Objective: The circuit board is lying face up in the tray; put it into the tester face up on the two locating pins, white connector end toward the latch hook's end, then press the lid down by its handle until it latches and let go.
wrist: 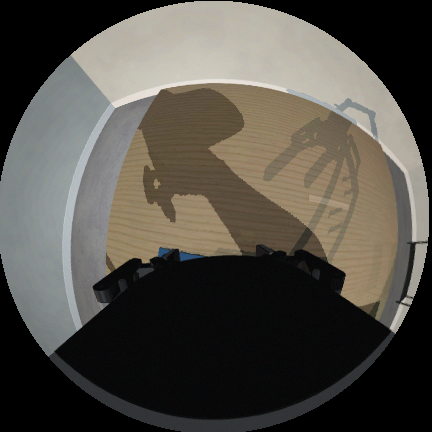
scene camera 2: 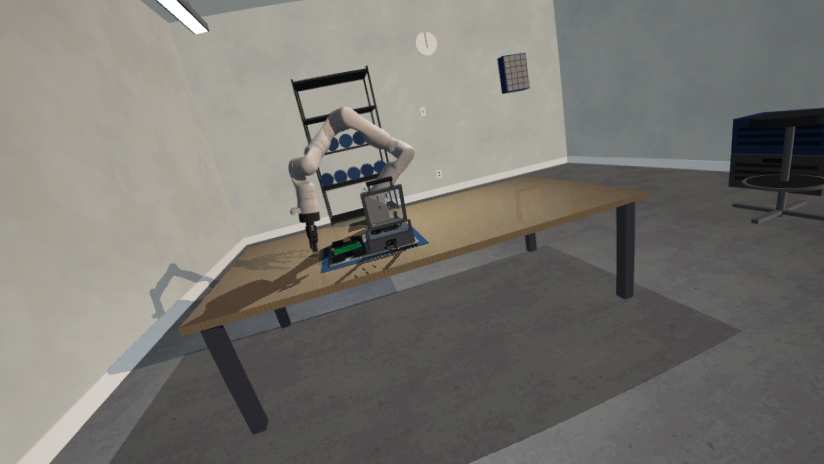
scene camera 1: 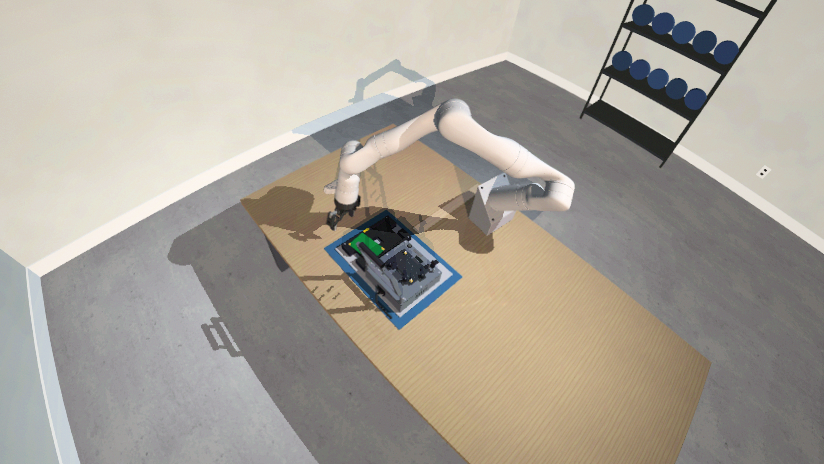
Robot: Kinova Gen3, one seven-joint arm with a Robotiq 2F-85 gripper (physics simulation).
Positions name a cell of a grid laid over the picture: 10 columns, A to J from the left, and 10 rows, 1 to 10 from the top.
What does the gripper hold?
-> Nothing.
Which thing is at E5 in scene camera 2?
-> A clear lid.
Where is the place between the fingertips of the gripper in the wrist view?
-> At F6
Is the gripper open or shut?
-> Open.
